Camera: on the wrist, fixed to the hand. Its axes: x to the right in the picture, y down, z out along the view.
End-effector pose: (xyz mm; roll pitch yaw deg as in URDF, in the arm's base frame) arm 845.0 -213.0 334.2 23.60 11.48 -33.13
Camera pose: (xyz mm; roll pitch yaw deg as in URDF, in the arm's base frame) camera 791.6 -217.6 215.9 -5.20 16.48 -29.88
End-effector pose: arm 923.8 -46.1 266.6 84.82 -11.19 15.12
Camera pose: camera 899.3 43.7 176.1 54.05 -11.44 21.14
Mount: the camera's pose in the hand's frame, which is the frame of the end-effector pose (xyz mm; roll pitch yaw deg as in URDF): -17.8 -80.0 -100.7 -29.54 5.85 0.85
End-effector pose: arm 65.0 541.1 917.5 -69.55 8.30 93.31
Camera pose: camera 187.8 536.3 959.4 -100.02 11.10 88.03
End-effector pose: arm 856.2 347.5 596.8 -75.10 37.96 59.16
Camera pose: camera 966.4 302.2 648.3 -109.16 40.07 52.05
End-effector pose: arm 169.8 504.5 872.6 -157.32 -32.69 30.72
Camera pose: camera 81.6 492.8 967.1 175.31 -37.70 26.89
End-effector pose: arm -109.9 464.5 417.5 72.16 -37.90 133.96
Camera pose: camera -197.1 452.2 322.1 38.16 -36.69 141.23
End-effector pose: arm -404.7 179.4 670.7 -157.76 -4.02 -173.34
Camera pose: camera -374.3 146.8 792.6 173.00 -9.11 -176.37
